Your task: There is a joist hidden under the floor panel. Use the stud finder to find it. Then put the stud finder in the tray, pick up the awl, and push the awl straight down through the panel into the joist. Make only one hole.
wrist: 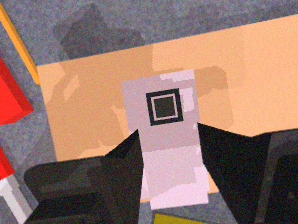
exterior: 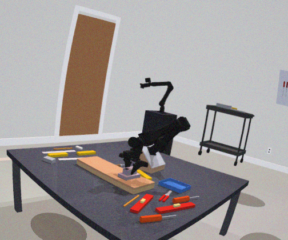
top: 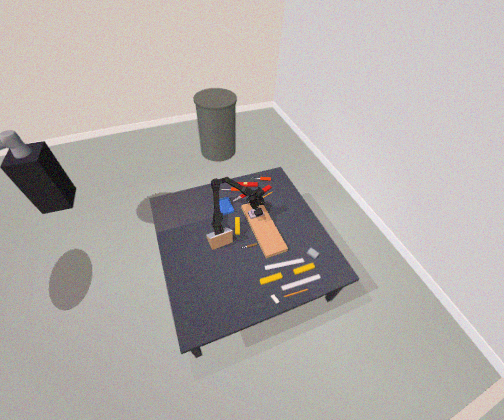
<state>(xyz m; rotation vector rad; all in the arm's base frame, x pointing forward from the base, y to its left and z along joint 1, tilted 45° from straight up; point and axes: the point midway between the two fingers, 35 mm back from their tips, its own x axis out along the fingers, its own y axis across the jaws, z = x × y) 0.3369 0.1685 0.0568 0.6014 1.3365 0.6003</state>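
Right now the blue tray is 23 cm behind my gripper tip, 18 cm to the left of it and 5 cm below it. Also, from my gripper tip: grey block 30 cm ahead, 46 cm to the right, 5 cm below; stud finder 1 cm ahead, 2 cm above; awl 16 cm behind, 26 cm to the right, 6 cm below.
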